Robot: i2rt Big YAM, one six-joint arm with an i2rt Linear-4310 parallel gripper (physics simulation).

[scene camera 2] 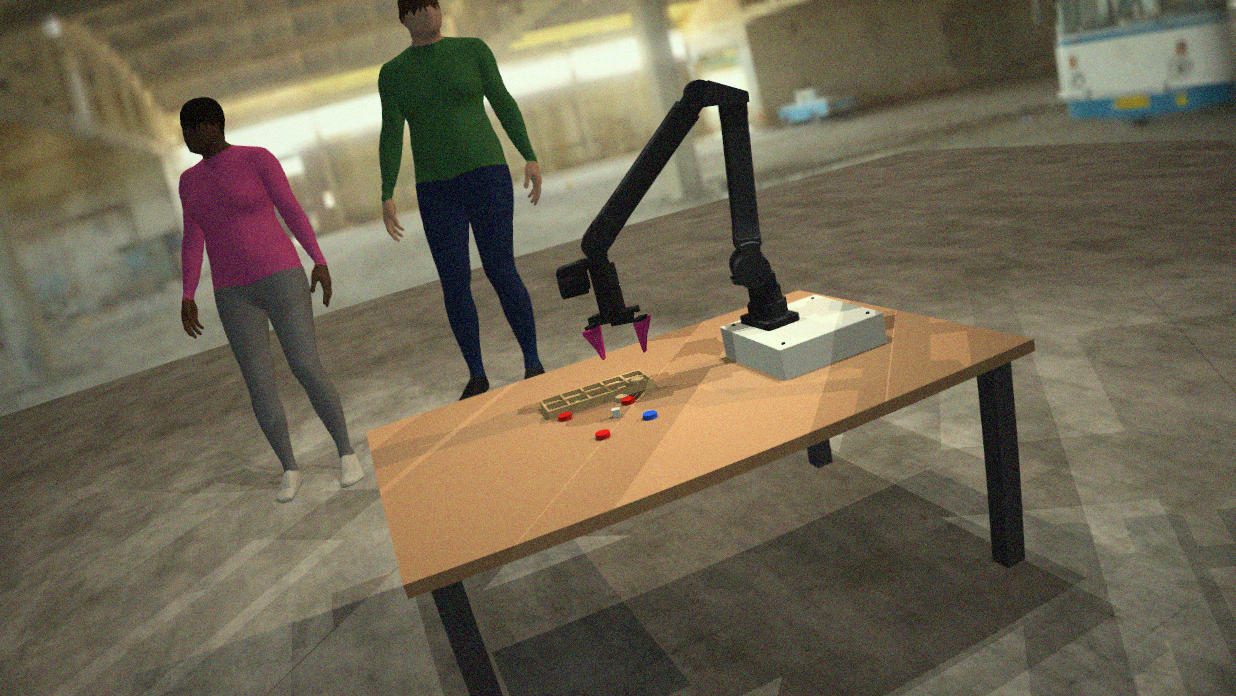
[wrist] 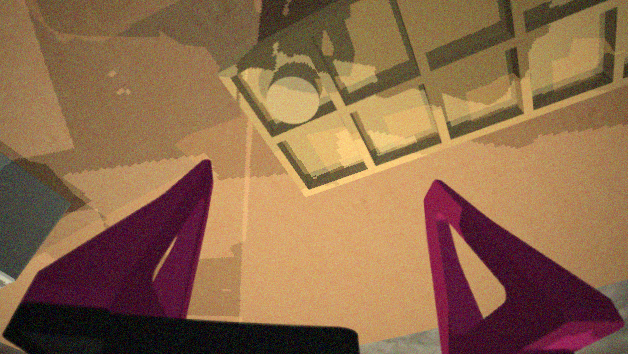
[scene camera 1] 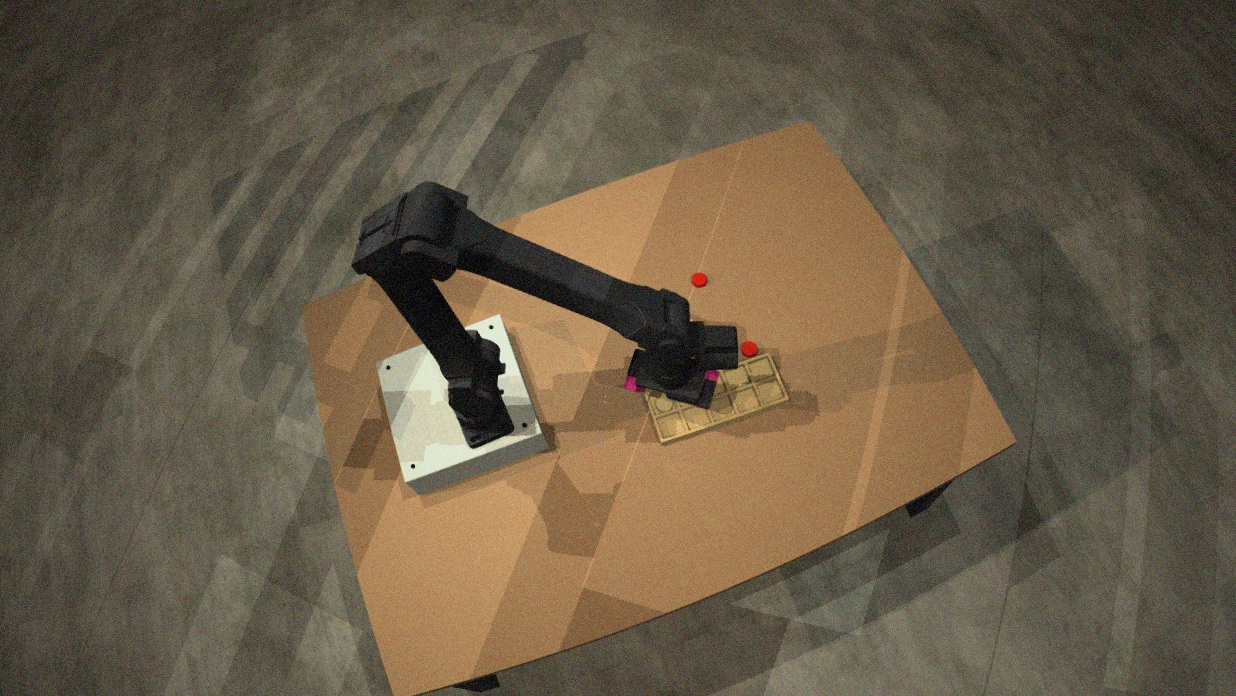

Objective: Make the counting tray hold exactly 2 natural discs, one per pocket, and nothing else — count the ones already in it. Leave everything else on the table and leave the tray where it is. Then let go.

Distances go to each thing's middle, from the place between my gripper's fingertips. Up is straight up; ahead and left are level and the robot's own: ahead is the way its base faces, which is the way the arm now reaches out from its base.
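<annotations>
Wooden counting tray (scene camera 1: 755,386): 6 cm below my hand, 8 cm ahead of it, 1 cm to the right of it.
</annotations>
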